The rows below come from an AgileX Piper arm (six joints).
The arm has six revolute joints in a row. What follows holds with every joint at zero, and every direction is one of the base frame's. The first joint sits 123 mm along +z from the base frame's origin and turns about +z. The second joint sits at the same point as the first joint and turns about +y. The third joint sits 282.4 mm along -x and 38.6 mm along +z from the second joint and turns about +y. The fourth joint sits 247.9 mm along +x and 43.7 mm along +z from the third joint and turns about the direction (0.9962, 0, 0.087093). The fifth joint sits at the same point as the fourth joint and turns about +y. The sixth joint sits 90.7 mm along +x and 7.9 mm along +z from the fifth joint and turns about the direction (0.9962, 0, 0.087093). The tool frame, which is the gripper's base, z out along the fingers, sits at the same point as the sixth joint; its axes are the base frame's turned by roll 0, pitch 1.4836 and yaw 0 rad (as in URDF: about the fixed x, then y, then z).
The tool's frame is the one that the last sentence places.
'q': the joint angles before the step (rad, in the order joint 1, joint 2, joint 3, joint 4, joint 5, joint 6). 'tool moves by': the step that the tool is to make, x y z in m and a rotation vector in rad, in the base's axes. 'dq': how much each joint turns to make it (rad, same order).
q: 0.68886 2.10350 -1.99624 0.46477 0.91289 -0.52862
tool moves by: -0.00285 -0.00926 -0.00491 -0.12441 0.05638 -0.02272
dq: 0.00001 0.00000 -0.01223 -0.11161 0.11441 0.09115
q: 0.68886 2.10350 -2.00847 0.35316 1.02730 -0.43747
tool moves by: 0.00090 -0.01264 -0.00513 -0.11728 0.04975 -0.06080
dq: -0.00748 0.00003 -0.00443 -0.10561 0.09608 0.09762
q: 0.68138 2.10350 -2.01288 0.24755 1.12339 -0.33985
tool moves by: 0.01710 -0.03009 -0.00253 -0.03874 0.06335 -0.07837
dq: -0.07503 0.00001 -0.00002 -0.00225 0.07086 0.02322
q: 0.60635 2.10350 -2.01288 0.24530 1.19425 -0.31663
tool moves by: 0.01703 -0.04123 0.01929 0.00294 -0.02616 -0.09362
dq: -0.09452 -0.04434 0.00001 -0.01282 0.02028 0.00408
